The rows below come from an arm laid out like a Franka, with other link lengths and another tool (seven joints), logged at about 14 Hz.
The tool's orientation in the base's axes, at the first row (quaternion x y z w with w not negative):
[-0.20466, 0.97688, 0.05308, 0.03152]
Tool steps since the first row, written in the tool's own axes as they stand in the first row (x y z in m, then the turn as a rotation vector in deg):
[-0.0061, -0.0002, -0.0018, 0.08, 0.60, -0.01]
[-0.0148, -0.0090, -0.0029, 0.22, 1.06, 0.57]
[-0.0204, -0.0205, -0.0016, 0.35, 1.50, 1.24]
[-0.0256, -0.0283, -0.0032, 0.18, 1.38, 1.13]
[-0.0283, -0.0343, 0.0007, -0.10, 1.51, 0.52]
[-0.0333, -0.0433, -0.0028, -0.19, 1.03, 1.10]
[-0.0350, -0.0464, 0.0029, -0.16, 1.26, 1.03]
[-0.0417, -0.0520, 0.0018, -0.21, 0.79, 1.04]
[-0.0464, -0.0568, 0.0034, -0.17, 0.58, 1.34]
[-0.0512, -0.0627, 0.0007, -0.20, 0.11, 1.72]
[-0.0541, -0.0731, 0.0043, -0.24, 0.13, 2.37]
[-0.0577, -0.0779, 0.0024, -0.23, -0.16, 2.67]
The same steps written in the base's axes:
[0.0056, 0.0020, 0.0023, -0.32, 0.51, 0.06]
[0.0170, -0.0027, 0.0033, -0.61, 0.94, -0.49]
[0.0269, -0.0108, 0.0014, -0.88, 1.37, -1.12]
[0.0347, -0.0160, 0.0027, -0.68, 1.32, -1.01]
[0.0397, -0.0199, -0.0015, -0.50, 1.48, -0.37]
[0.0478, -0.0266, 0.0016, -0.20, 1.14, -0.98]
[0.0508, -0.0280, -0.0042, -0.32, 1.33, -0.89]
[0.0592, -0.0306, -0.0030, -0.09, 0.92, -0.94]
[0.0655, -0.0329, -0.0047, -0.03, 0.75, -1.26]
[0.0721, -0.0367, -0.0021, 0.21, 0.38, -1.68]
[0.0791, -0.0446, -0.0064, 0.26, 0.49, -2.32]
[0.0843, -0.0478, -0.0046, 0.38, 0.26, -2.65]

